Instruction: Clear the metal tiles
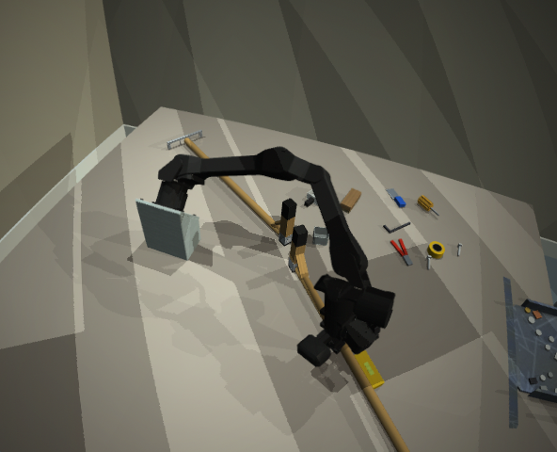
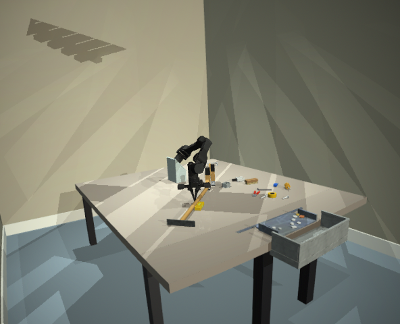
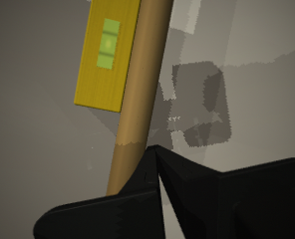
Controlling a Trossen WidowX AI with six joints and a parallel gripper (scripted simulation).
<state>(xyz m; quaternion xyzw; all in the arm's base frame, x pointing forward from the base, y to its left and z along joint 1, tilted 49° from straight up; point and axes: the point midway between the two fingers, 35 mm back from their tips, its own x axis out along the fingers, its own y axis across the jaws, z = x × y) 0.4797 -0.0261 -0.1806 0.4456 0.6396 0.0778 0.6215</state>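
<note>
My gripper tip is 30 mm short of the long scraper and 50 mm below it. From my gripper tip the other things lie so: small grey box 120 mm behind, 330 mm to the left; yellow spirit level 90 mm ahead, 20 mm to the right; hex key 70 mm ahead, 450 mm to the left, 10 mm below.
</note>
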